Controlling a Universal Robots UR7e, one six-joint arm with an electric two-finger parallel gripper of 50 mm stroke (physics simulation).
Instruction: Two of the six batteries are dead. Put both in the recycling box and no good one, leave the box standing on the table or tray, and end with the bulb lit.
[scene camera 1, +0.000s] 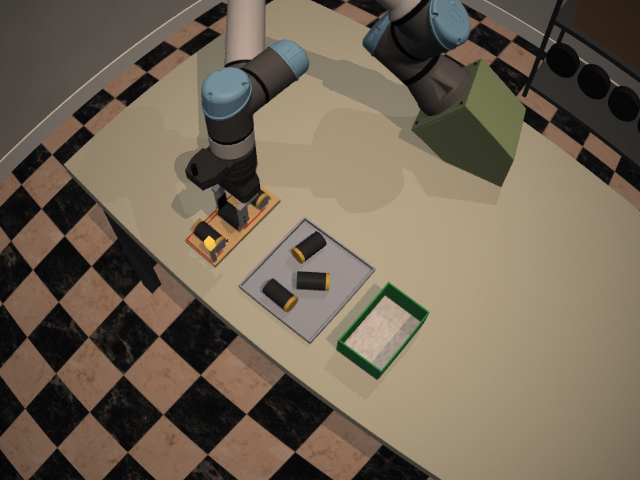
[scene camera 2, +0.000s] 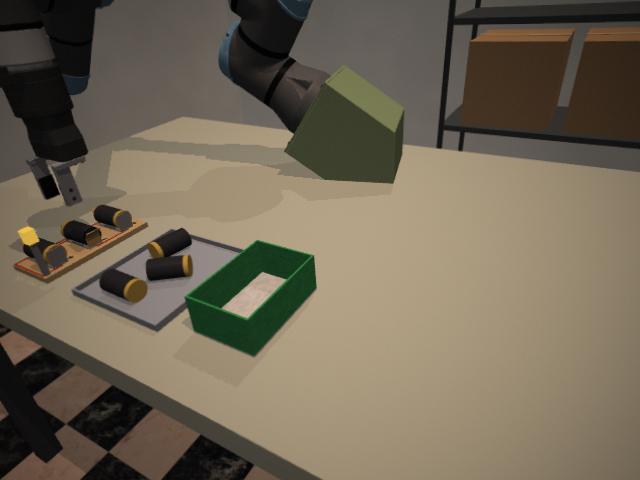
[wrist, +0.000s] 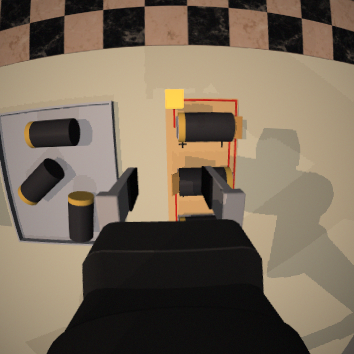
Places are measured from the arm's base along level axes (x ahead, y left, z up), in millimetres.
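Pixels of known places: gripper, fingertip midpoint: (scene camera 1: 232, 213) (scene camera 2: 63, 200) (wrist: 169, 179); arm's base, origin of the base link: (scene camera 1: 447, 92) (scene camera 2: 314, 107).
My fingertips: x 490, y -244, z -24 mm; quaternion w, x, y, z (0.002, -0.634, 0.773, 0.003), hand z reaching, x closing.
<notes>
For each thing: its middle in the pictures, then the offset to it from my fingertips. "spot": a spot on its surface instead.
- wooden board, surface spot: (wrist: 172, 160) (scene camera 2: 86, 253) (scene camera 1: 237, 237) spot: dx -5, dy -3, dz -103 mm
- bulb, body centre: (wrist: 173, 99) (scene camera 2: 28, 236) (scene camera 1: 209, 243) dx +62, dy -17, dz -32 mm
- grey tray, body centre: (wrist: 55, 180) (scene camera 2: 165, 271) (scene camera 1: 307, 278) dx +3, dy +162, dz -107 mm
- green recycling box, body centre: (scene camera 2: 256, 292) (scene camera 1: 383, 331) dx +41, dy +343, dz -83 mm
My gripper (scene camera 1: 231, 207) (scene camera 2: 61, 197) (wrist: 169, 179) is open and empty above the wooden board (scene camera 1: 235, 240) (scene camera 2: 98, 246) (wrist: 172, 160). Three black batteries lie in the board: one (scene camera 1: 207, 231) (wrist: 207, 126) by the bulb, a middle one (scene camera 2: 80, 232) (wrist: 190, 181) partly behind a finger in the wrist view, and a far one (scene camera 2: 109, 215), mostly hidden in the wrist view. The bulb (scene camera 1: 209, 242) (scene camera 2: 28, 236) (wrist: 174, 98) is bright yellow. Three more batteries (scene camera 1: 309, 246) (scene camera 1: 312, 281) (scene camera 1: 279, 294) lie on the grey tray (scene camera 1: 320, 310) (scene camera 2: 155, 312) (wrist: 100, 160). The green recycling box (scene camera 1: 359, 357) (scene camera 2: 222, 325) stands upright, empty.
The box stands on the table beside the tray, on the side away from the board. A second arm with a green block-shaped housing (scene camera 1: 465, 139) (scene camera 2: 356, 139) reaches over the table's back part. The table's front edge runs near the board, tray and box.
</notes>
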